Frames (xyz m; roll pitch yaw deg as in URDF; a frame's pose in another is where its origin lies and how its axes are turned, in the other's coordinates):
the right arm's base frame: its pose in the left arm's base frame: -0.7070 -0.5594 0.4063 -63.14 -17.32 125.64
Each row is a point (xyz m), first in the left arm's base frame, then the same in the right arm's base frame.
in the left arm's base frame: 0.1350 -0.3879 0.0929
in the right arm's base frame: -0.4286 -0.1807 -0.7875
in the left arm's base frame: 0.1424 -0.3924 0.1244
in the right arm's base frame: -0.4269 -0.2112 -0.7759
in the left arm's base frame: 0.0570 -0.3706 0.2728
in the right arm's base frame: -0.3183 -0.2940 -0.6704
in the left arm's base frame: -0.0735 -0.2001 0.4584
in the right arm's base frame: -0.0581 -0.3921 -0.6132
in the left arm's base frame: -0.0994 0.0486 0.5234
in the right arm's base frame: 0.1686 -0.4457 -0.7249
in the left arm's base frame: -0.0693 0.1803 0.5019
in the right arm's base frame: 0.2476 -0.4493 -0.8365
